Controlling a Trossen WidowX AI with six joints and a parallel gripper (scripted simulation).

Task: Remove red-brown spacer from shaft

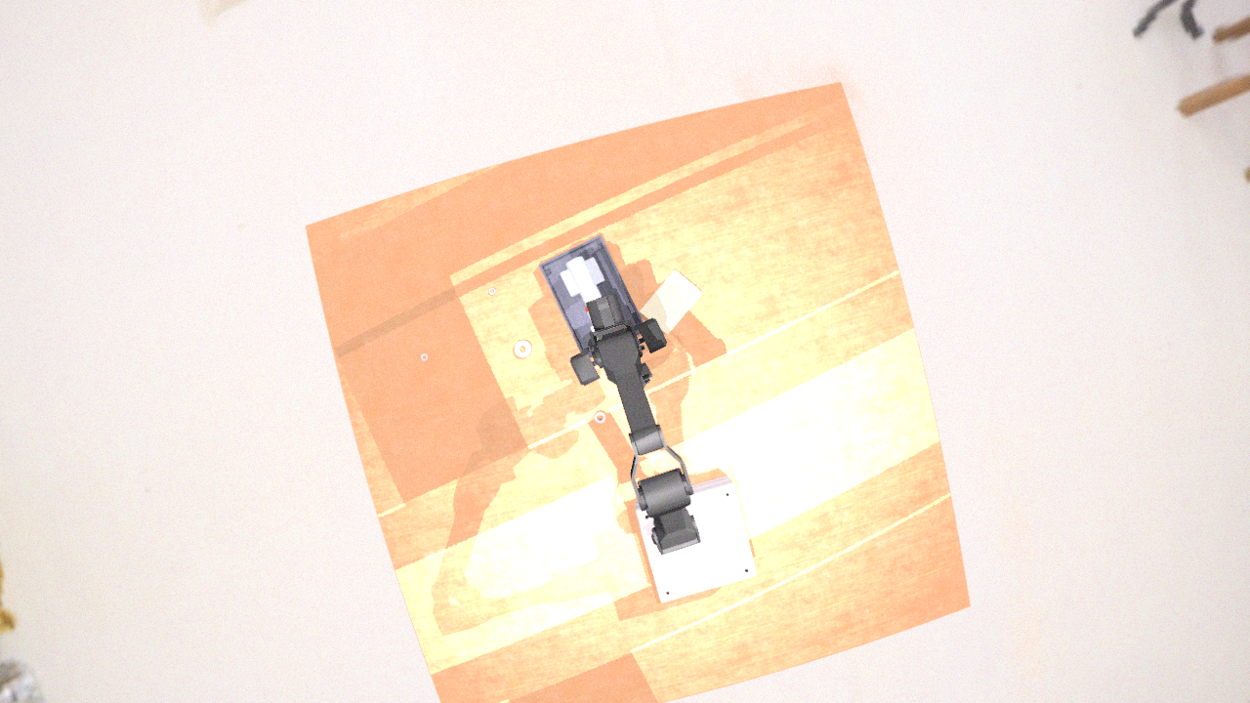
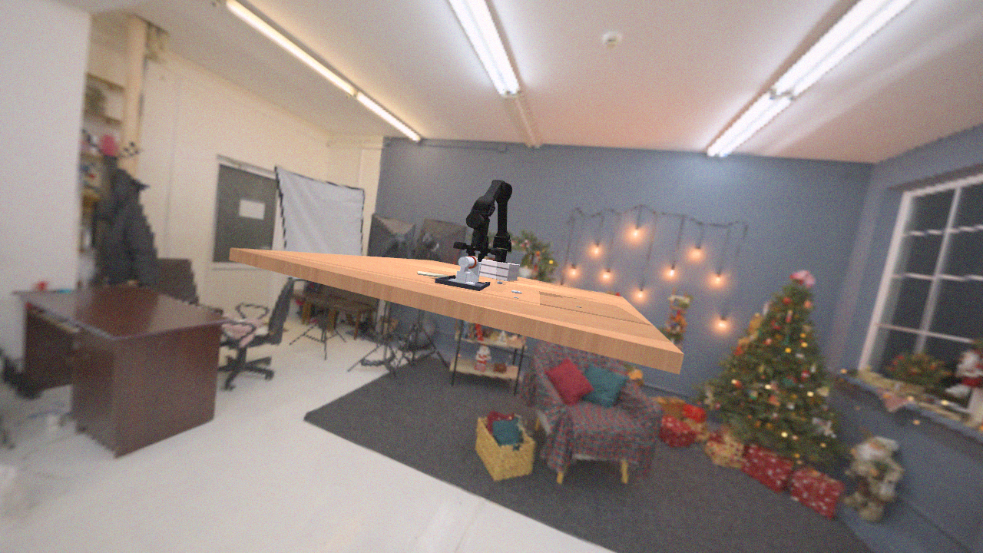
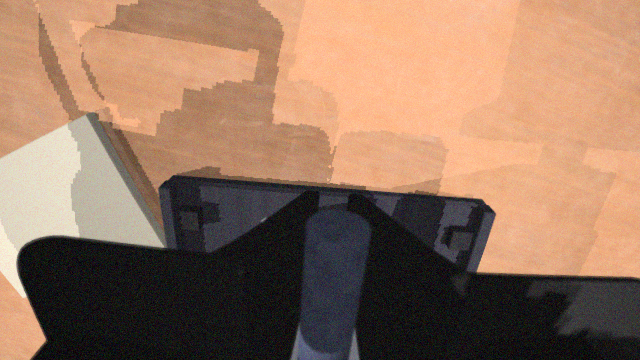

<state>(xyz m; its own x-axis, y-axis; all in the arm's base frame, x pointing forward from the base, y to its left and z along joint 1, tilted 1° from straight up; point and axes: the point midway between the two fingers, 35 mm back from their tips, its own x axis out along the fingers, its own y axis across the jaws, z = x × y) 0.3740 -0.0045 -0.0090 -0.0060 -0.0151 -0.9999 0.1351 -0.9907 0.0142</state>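
The dark grey shaft lies 8 cm ahead of my gripper tip, 3 cm above it and 1 cm to the left of it. From my gripper tip the other things lie so: red-brown spacer: 10 cm ahead, 3 cm above, 1 cm to the left; then cream flat block: 14 cm to the right, 7 cm ahead, 4 cm below.
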